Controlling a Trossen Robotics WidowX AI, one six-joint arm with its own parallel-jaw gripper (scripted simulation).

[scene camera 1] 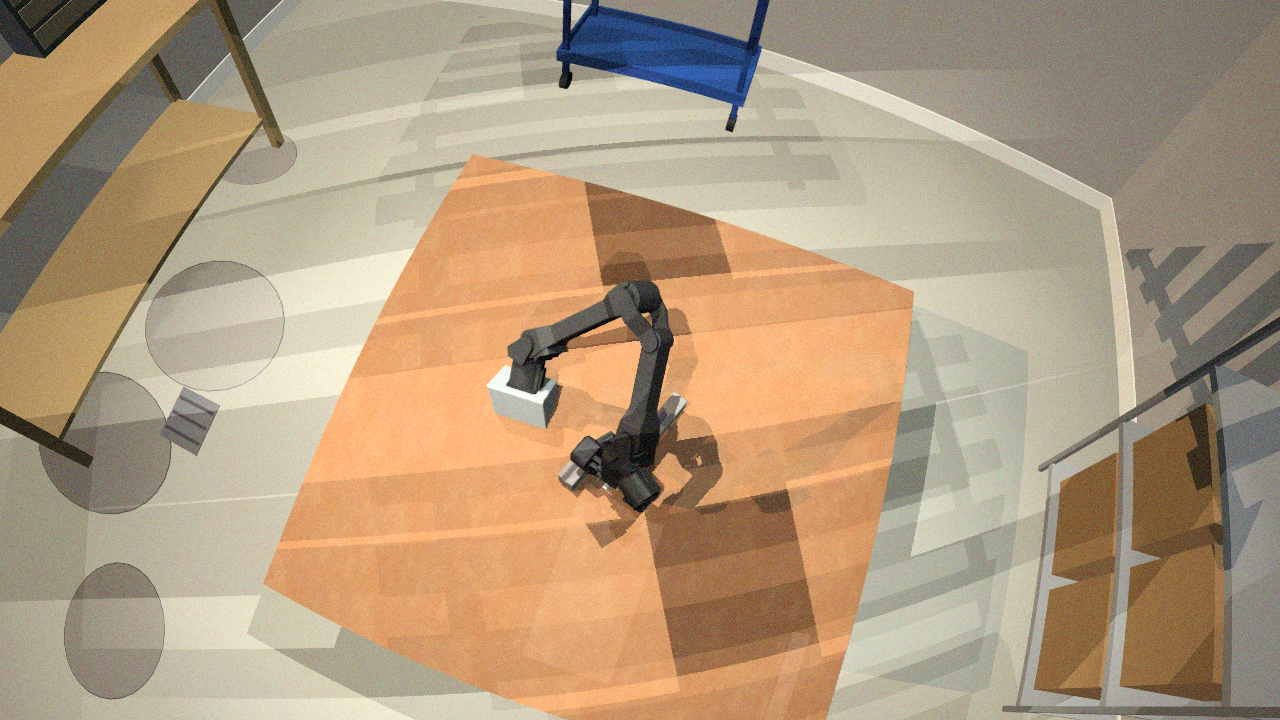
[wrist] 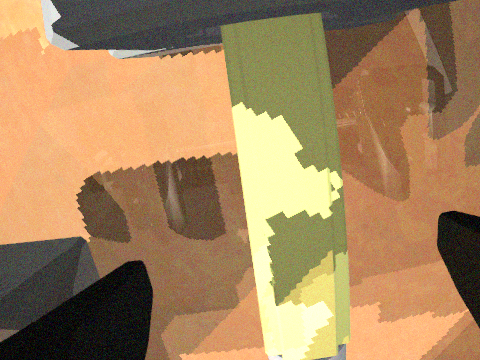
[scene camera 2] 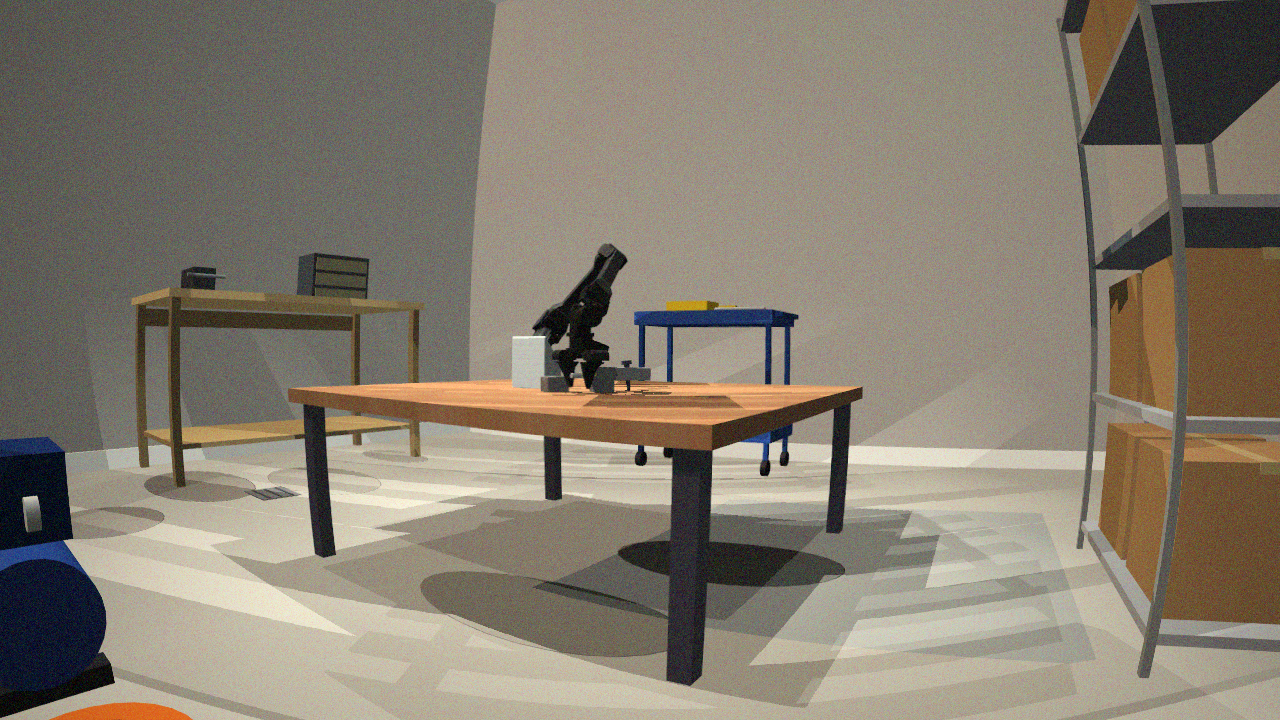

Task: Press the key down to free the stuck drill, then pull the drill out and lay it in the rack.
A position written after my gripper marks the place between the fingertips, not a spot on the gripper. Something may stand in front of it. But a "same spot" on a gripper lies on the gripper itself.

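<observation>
My gripper is visible in scene camera 1, scene camera 2 and the wrist view (297, 256). On my gripper (scene camera 1: 593, 468) and (scene camera 2: 567, 365) are the same spot.
</observation>
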